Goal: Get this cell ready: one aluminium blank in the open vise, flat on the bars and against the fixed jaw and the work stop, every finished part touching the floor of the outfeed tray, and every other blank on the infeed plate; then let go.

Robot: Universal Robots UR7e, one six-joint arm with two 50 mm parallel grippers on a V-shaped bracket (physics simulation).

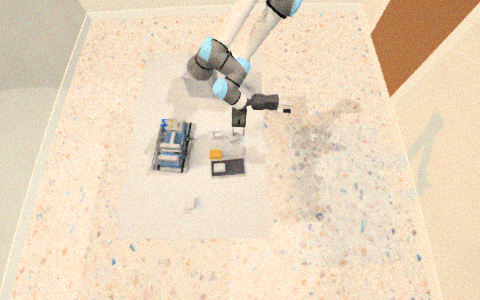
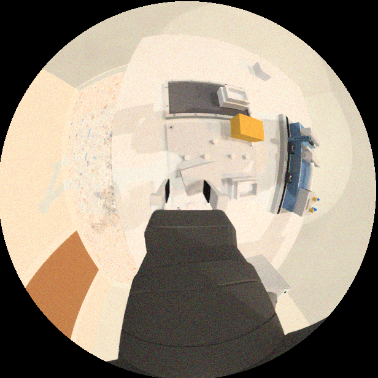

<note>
In view: an orange block (image 2: 243,127), a pale aluminium blank (image 2: 192,177) and a blue vise (image 2: 291,192).
</note>
